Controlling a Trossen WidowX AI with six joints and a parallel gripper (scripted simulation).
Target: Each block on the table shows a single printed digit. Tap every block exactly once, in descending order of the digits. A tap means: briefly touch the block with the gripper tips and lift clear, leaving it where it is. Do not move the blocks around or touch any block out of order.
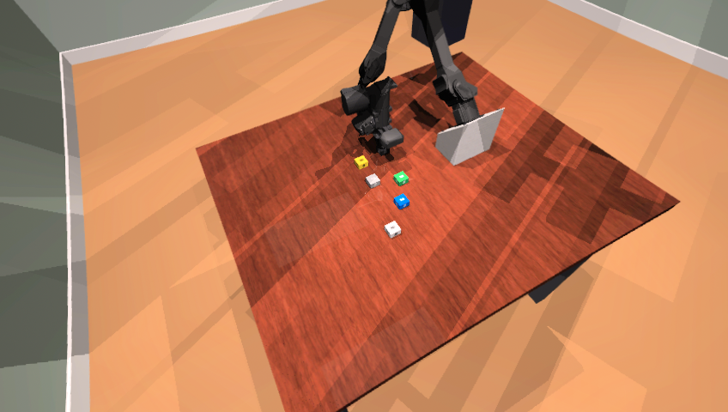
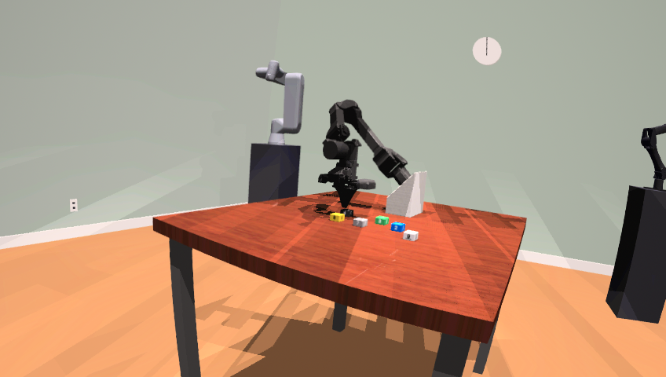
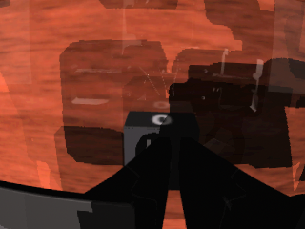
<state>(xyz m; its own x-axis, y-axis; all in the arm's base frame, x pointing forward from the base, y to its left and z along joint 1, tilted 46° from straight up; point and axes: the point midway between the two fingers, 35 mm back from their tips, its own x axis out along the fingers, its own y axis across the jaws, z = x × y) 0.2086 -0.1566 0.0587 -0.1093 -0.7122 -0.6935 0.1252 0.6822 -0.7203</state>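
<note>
The black 0 block is 2 cm below my gripper tip, 1 cm to the left of it and 1 cm behind it. From my gripper tip the other things lie so: yellow 8 block (8 cm ahead, 2 cm below, 1 cm to the left); then light grey 7 block (10 cm to the left, 9 cm ahead, 2 cm below); then green 3 block (14 cm to the left, 2 cm below, 2 cm ahead).
</note>
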